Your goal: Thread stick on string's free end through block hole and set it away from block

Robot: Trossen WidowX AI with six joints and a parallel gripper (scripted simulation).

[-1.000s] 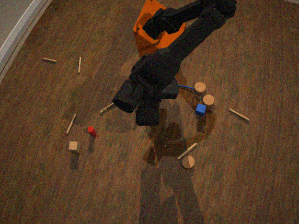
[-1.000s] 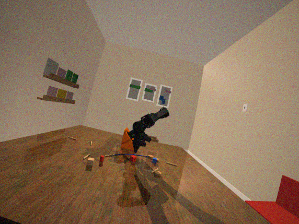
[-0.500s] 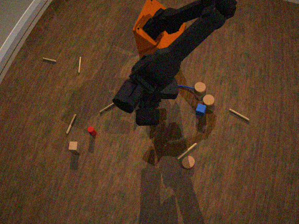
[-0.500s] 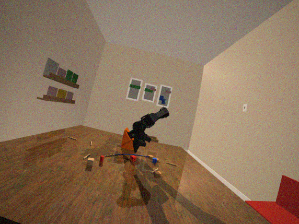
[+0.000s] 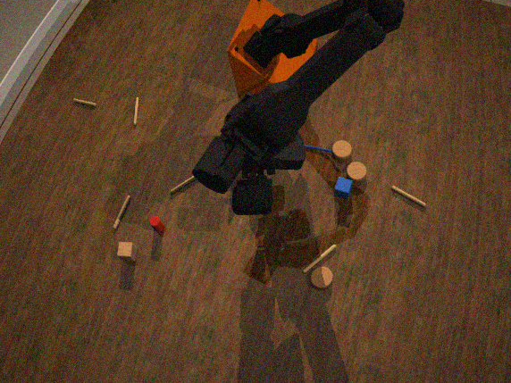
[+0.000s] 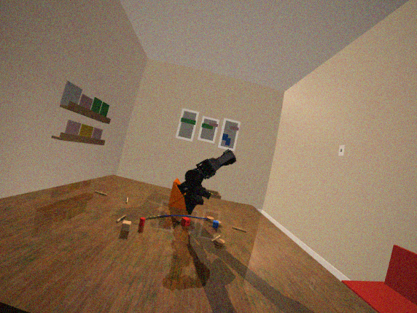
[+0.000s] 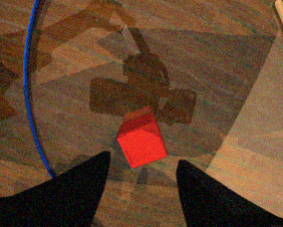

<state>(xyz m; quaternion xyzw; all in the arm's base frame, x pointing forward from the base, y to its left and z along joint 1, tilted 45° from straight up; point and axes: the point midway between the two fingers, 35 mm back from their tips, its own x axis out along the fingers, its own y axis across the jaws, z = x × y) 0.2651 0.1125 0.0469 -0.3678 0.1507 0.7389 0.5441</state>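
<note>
Right now my gripper tip is 40 mm above the red cube. Also, from my gripper tip: thin wooden stick (10 mm ahead, 150 mm to the right, 60 mm below); then blue cube (70 mm behind, 140 mm to the left, 40 mm below); then round wooden button (150 mm behind, 110 mm to the left, 50 mm below).
</note>
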